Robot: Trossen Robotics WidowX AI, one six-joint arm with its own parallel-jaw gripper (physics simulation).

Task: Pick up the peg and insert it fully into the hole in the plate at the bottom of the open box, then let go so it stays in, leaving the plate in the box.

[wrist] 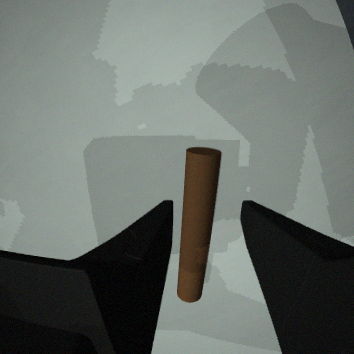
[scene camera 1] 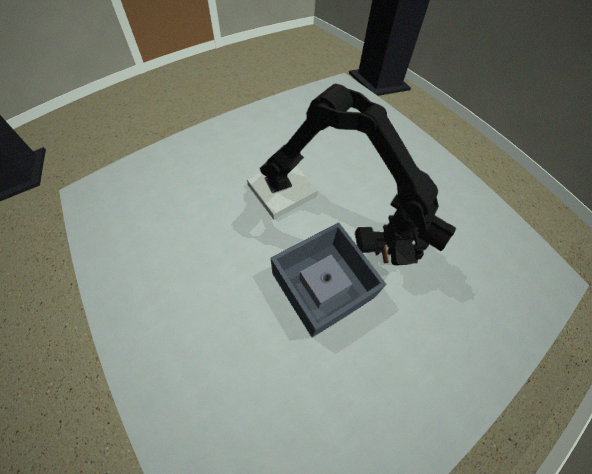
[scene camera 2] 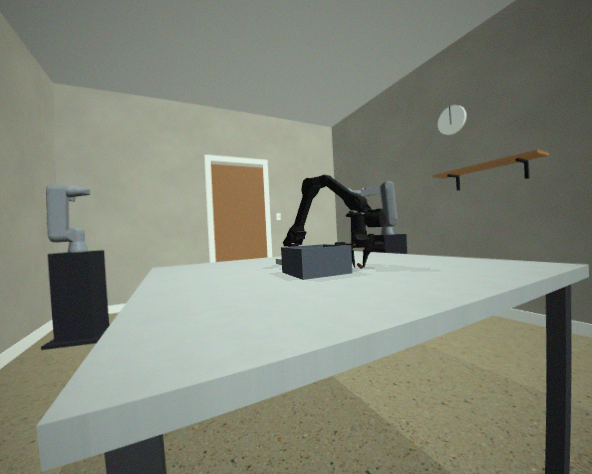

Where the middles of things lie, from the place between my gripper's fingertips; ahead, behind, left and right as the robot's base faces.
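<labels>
My gripper is 1 cm below the brown peg (wrist: 202, 164), 1 cm past it and 1 cm to the right of it. Counted from my hand, the pale plate (scene camera 1: 325, 280) is 19 cm to the right, 2 cm ahead and 3 cm above, and the blue-grey box (scene camera 1: 366, 282) is 19 cm to the right, 2 cm ahead and 5 cm above.
</labels>
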